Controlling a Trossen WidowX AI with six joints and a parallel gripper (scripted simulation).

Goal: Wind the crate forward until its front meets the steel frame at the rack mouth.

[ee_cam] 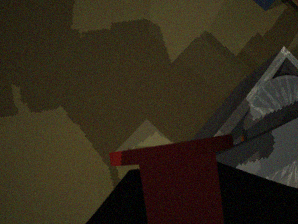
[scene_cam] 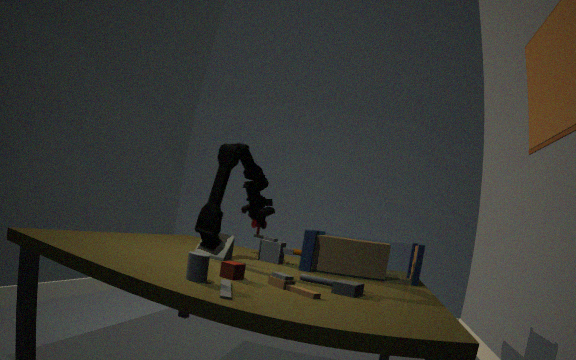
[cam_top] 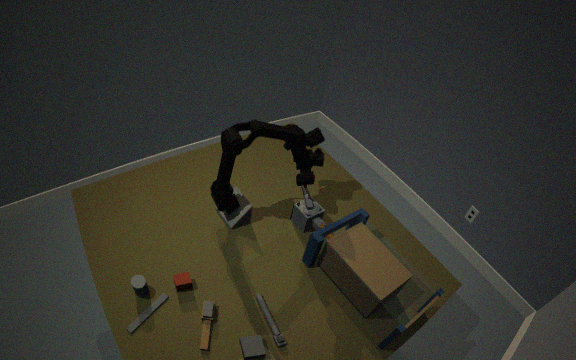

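The grey crank handle lies 30 mm to the right of my gripper tip, 30 mm below it and 30 mm ahead of it. From my gripper tip the other things lie so: wooden-handled tool 590 mm to the right, 380 mm ahead, 120 mm below; grey winch 100 mm below, 70 mm ahead, 60 mm to the right; red grip 10 mm to the right, 10 mm behind.
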